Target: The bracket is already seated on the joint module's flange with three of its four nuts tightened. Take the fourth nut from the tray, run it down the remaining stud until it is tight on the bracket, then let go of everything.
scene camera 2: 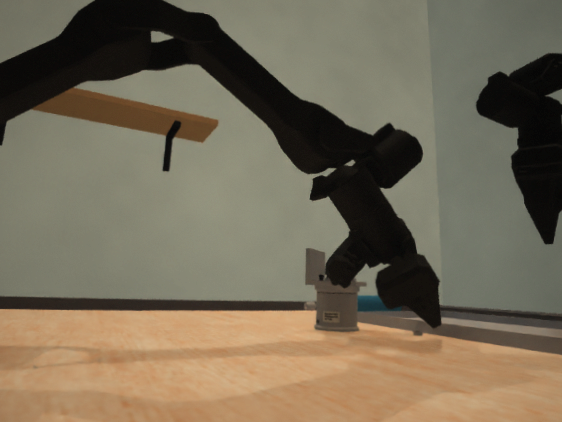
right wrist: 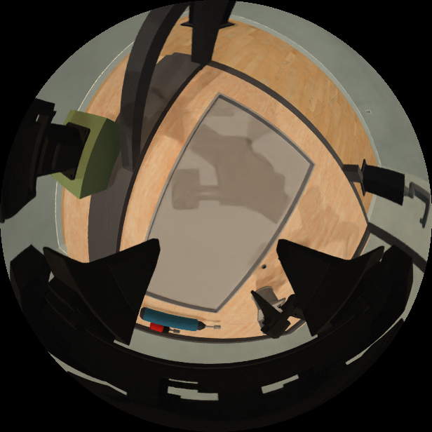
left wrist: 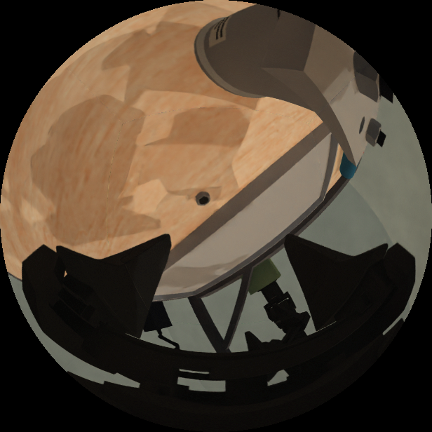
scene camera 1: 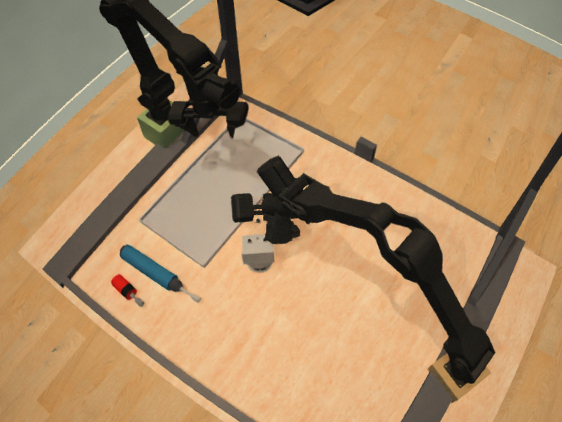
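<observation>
A small dark nut lies on the wooden table top, outside the grey tray and near its rim. The grey joint module stands upright, carrying the light grey bracket. Dark nuts and studs show on it; I cannot tell which stud is bare. My left gripper is open and empty, low beside the module and above the nut, which shows beyond its fingertips. My right gripper is open and empty, high over the tray's far end.
A blue driver and a short red driver lie at the left in scene camera 1. A green block is at the right arm's base. Dark frame rails border the table.
</observation>
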